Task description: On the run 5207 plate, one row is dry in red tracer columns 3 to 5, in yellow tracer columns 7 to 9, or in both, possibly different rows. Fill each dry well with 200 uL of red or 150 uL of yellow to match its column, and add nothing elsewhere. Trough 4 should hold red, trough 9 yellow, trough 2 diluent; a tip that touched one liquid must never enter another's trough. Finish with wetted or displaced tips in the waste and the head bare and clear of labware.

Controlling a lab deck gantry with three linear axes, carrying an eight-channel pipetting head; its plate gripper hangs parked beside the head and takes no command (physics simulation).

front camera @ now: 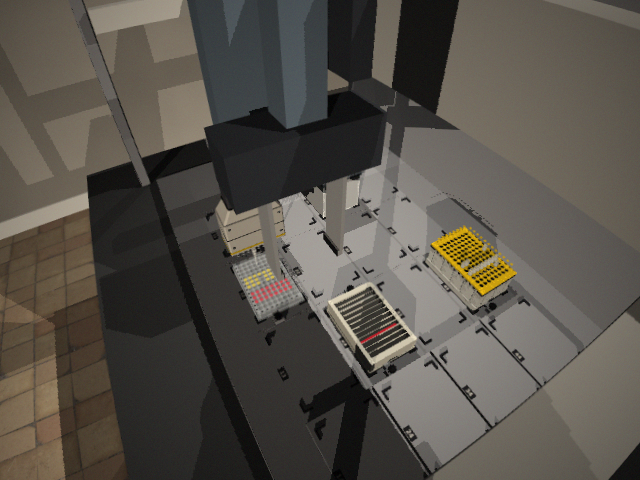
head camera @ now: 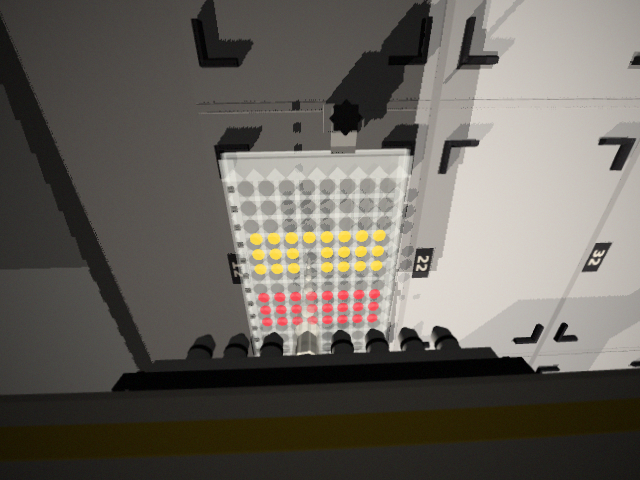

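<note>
The run 5207 plate [front camera: 266,312] [head camera: 315,164] lies below the pipetting head [front camera: 250,227] [head camera: 320,373]. In the head view, three red lines have eight filled wells each, partly seen through the tip. The yellow line farthest from red shows eight filled wells; the other two each have a grey gap fourth from left. One pale, clear tip [head camera: 307,338] is on the fourth nozzle from left; its narrow end overlaps those gaps, height unclear. The trough rack [front camera: 333,310] shows a red trough [front camera: 378,333]; yellow and diluent cannot be made out. The parked plate gripper [front camera: 307,261] hangs with paddles apart, empty.
A yellow-topped tip rack [front camera: 473,260] stands at the right, with pale tips in it. A pale bin [front camera: 352,192] is partly hidden behind the gripper's black body [front camera: 305,160]. Black corner brackets [head camera: 467,49] mark the deck positions.
</note>
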